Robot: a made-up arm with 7 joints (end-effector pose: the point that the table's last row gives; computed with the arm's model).
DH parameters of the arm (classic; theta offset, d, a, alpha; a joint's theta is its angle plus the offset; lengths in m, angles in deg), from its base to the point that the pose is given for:
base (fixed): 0 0.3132 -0.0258 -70
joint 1: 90 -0.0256 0.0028 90
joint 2: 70 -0.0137 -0.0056 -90
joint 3: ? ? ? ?
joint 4: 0 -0.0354 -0.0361 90
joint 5: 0 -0.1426 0.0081 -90
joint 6: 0 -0.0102 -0.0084 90
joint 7: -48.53 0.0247 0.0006 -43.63
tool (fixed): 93.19 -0.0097 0 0
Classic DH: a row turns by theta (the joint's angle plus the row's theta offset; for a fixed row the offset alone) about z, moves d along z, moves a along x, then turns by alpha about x.
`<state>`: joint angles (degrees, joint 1 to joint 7).
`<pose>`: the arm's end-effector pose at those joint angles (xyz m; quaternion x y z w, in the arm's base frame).
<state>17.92 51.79 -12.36 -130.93 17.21 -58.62 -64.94</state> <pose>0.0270 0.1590 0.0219 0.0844 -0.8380 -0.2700 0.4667</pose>
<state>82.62 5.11 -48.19 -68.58 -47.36 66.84 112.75</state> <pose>-0.3897 -0.2407 0.1308 0.1674 0.3272 0.7833 0.5014</pose>
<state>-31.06 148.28 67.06 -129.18 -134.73 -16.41 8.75</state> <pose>-0.1185 0.0191 0.6219 -0.7143 0.0772 -0.2232 0.6588</pose>
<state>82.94 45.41 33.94 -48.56 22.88 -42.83 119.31</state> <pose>-0.4230 0.2298 0.2309 -0.3952 -0.4391 0.7090 0.3850</pose>
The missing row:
joint 3: -90 -0.3485 0.0376 -90
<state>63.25 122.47 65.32 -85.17 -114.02 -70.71 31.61</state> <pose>0.2156 0.3072 0.4624 0.6547 0.3455 -0.5832 0.3346</pose>
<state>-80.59 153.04 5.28 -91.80 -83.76 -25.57 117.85</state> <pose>-0.2436 0.1958 0.5905 0.5228 -0.7192 0.0363 0.4562</pose>
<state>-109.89 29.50 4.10 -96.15 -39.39 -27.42 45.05</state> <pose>0.2860 -0.0959 0.5819 -0.1538 -0.8537 -0.4913 0.0779</pose>
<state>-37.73 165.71 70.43 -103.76 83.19 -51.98 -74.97</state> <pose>-0.1745 -0.0778 0.6558 -0.2770 0.7512 0.4497 0.3959</pose>
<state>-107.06 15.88 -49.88 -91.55 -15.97 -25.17 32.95</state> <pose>0.3236 -0.2646 0.3954 -0.1761 -0.5218 -0.7987 0.2423</pose>
